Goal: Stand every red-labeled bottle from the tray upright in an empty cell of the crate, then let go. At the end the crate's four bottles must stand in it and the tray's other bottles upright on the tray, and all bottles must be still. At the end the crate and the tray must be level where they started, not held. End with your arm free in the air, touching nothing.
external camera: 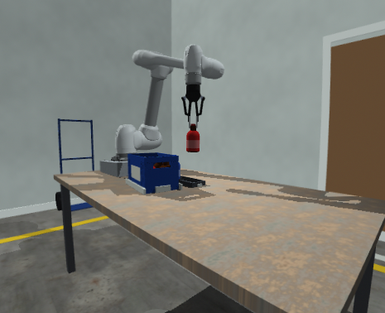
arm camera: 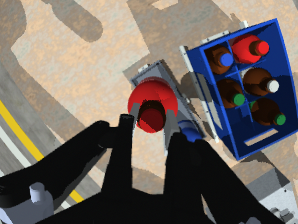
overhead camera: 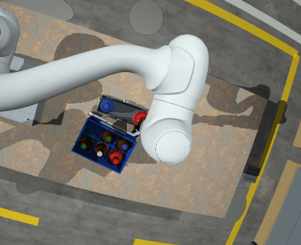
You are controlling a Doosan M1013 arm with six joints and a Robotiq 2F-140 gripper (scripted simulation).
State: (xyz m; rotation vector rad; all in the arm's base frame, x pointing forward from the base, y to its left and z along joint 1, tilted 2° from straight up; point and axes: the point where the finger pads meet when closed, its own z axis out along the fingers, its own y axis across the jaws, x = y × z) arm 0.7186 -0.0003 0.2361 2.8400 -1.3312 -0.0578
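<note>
The red-labeled bottle lies 90 mm below my hand. From my hand the other things lie so: blue-capped bottle (170 mm behind, 20 mm to the left, 270 mm below); then dark tray (90 mm behind, 10 mm to the left, 340 mm below); then blue crate (140 mm behind, 180 mm to the right, 270 mm below).
</note>
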